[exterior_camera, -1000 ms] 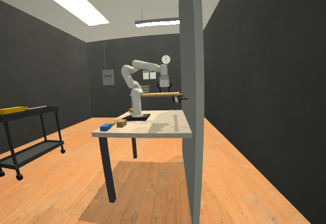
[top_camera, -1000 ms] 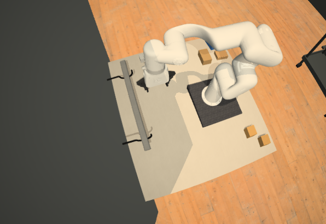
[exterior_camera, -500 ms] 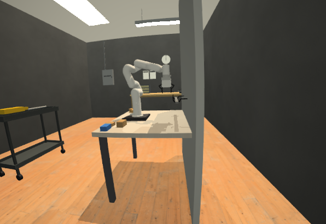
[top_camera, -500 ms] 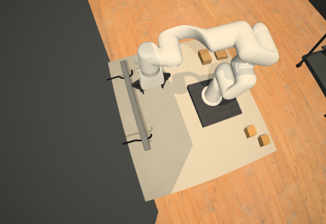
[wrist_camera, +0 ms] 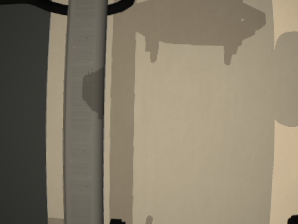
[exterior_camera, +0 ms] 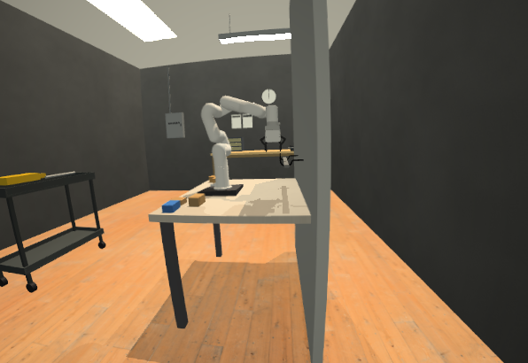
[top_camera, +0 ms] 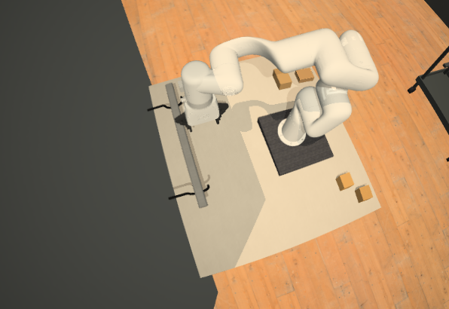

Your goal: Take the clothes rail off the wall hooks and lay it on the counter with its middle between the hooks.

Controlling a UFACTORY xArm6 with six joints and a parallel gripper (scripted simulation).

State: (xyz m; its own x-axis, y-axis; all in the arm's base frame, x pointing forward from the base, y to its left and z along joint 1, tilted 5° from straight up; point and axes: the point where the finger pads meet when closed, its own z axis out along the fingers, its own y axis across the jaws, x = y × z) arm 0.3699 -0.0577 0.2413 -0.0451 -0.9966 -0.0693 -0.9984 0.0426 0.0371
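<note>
Now: hand 80 mm short of the clothes rail and 80 mm above it. Round my hand: wall panel 200 mm ahead, 10 mm to the left, 140 mm above; blue block 560 mm behind, 330 mm to the right, 260 mm below.
</note>
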